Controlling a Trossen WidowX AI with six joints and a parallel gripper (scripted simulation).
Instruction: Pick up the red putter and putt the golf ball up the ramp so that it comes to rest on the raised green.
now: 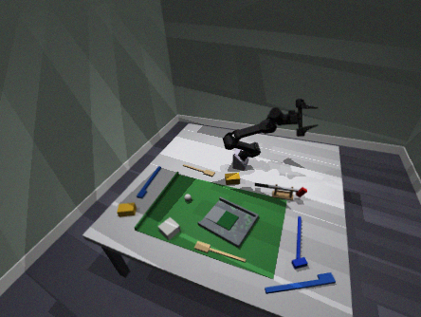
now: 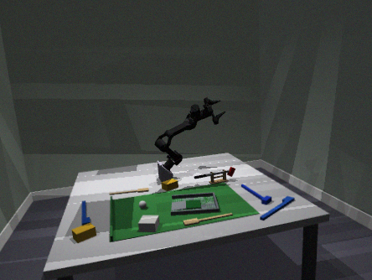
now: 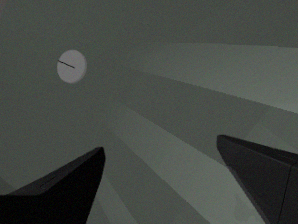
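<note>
Right now my gripper tip is 10 cm short of the wooden rack, 9 cm to the left of it and 45 cm above it. From my gripper tip the other things lie so: white golf ball 33 cm ahead, 61 cm to the right, 47 cm below.
</note>
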